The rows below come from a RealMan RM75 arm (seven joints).
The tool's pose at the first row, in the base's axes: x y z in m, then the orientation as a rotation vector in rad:
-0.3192, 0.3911, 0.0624, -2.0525, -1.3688, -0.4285
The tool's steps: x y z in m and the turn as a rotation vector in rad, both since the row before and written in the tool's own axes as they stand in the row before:
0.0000, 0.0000, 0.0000, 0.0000, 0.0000, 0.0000
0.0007, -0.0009, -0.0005, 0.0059, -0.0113, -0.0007
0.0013, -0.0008, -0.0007, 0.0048, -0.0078, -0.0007
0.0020, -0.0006, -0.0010, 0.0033, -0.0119, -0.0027
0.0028, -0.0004, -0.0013, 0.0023, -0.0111, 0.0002
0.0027, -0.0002, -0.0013, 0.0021, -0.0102, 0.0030
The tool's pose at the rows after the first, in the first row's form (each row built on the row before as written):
-0.3192, 0.3911, 0.0624, -2.0525, -1.3688, -0.4285
-0.3197, 0.3915, 0.0635, -2.0527, -1.3759, -0.4133
-0.3198, 0.3922, 0.0650, -2.0521, -1.3810, -0.4023
-0.3194, 0.3931, 0.0671, -2.0533, -1.3907, -0.3893
-0.3185, 0.3944, 0.0698, -2.0567, -1.3969, -0.3766
-0.3175, 0.3956, 0.0723, -2.0615, -1.3995, -0.3637

